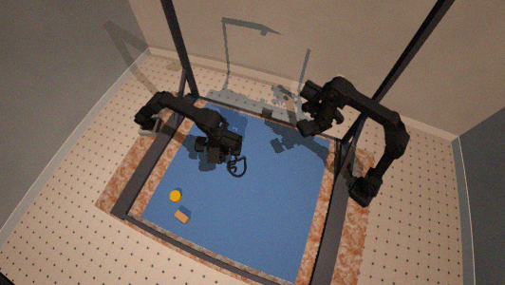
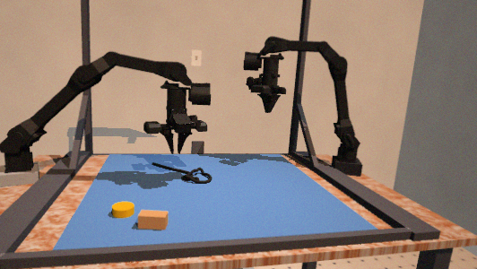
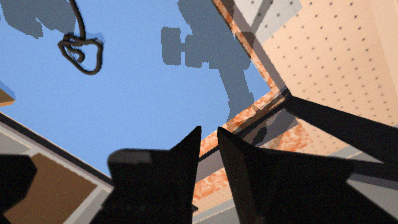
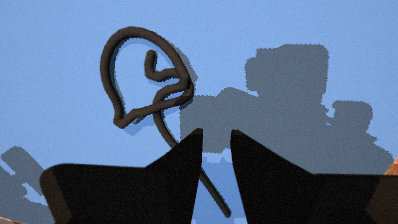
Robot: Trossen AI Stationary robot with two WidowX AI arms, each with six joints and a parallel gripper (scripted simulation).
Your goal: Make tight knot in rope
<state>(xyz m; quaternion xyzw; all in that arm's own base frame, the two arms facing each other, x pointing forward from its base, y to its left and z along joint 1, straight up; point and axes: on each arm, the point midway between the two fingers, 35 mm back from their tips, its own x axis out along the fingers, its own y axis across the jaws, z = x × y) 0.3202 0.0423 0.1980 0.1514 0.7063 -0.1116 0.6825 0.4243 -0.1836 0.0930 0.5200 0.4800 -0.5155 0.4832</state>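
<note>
My right hand is 40 mm short of the blue mat, 110 mm to the right of it and 120 mm above it. Round my right hand: yellow disc (230 mm ahead, 140 mm to the right, 110 mm below); orange block (300 mm ahead, 70 mm to the right, 100 mm below).
</note>
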